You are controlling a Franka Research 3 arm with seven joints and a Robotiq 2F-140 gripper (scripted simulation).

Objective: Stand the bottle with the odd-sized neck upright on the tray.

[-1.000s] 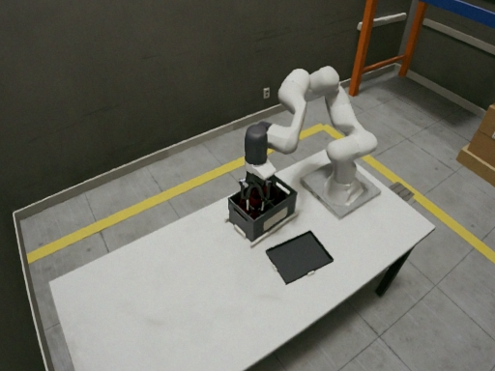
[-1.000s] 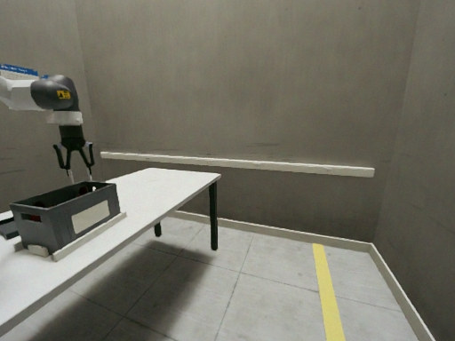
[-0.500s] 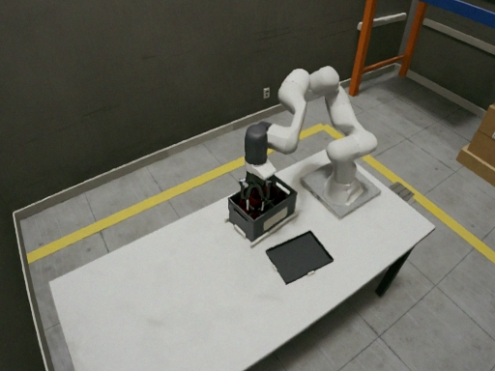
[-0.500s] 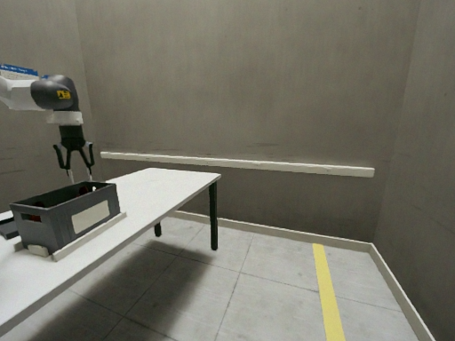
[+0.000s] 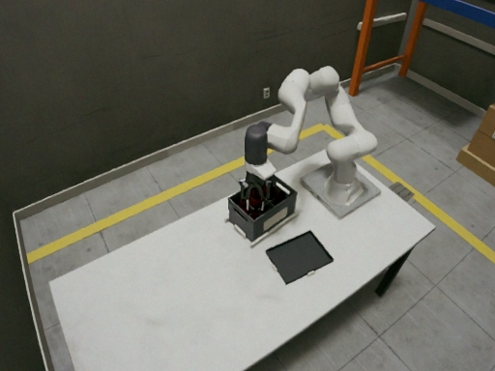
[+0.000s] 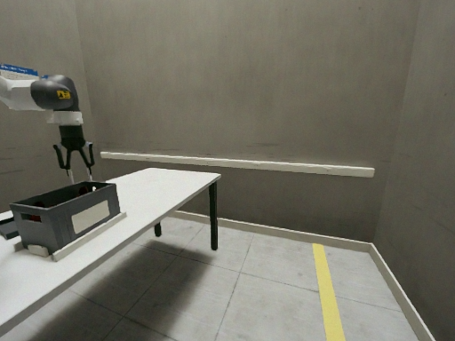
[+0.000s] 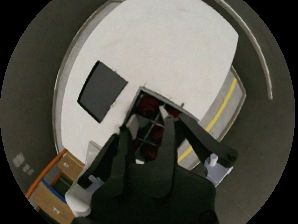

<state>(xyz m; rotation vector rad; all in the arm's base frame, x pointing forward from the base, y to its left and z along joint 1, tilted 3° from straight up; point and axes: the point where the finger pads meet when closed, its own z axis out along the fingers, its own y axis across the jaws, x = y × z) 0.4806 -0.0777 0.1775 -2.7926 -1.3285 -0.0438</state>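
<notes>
Now: the dark grey crate 80 mm behind my hand, 50 mm to the right of it and 130 mm below it. From my hand the other things lie so: flat black tray (90 mm behind, 230 mm to the left, 200 mm below).
</notes>
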